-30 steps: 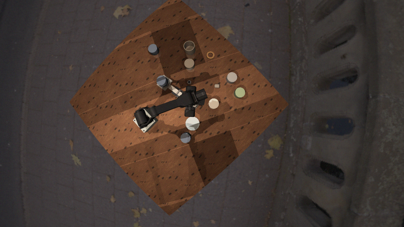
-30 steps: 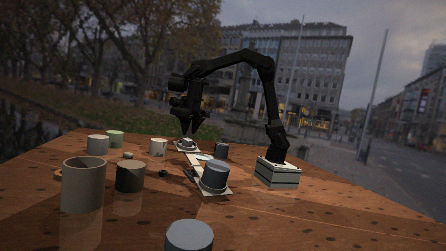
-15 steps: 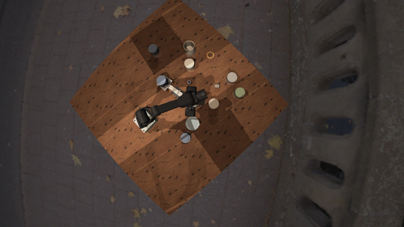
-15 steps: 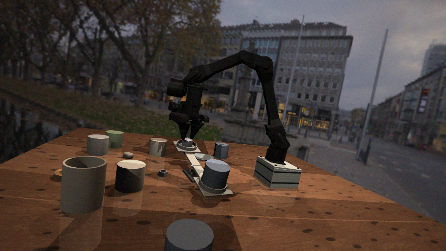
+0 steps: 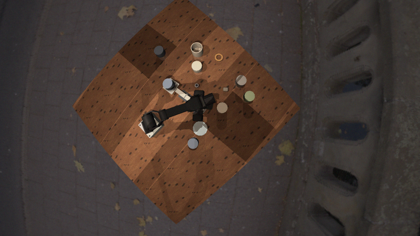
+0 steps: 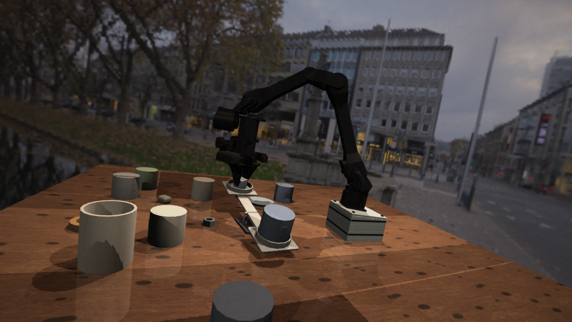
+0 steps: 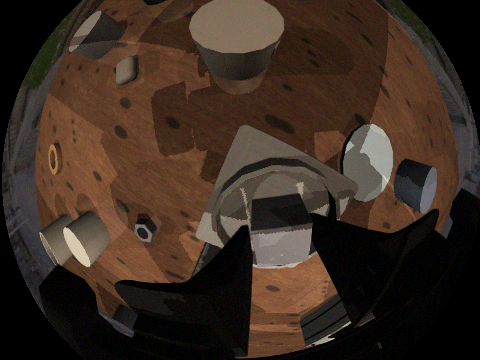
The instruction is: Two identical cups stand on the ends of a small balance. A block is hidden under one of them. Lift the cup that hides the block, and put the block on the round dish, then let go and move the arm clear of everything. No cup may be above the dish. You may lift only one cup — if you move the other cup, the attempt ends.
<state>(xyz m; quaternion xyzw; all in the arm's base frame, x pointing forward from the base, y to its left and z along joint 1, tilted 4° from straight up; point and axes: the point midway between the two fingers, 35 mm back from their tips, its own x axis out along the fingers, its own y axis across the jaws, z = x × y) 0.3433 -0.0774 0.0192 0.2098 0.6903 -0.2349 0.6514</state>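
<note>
The round pale dish lies 12 cm to the right of my gripper tip, 8 cm below it and 8 cm behind it. The rest, counted from my gripper tip: nut 14 cm to the left, 8 cm below, 6 cm ahead; balance 12 cm to the left, 4 cm below, 4 cm behind; grey block right at my gripper tip.
</note>
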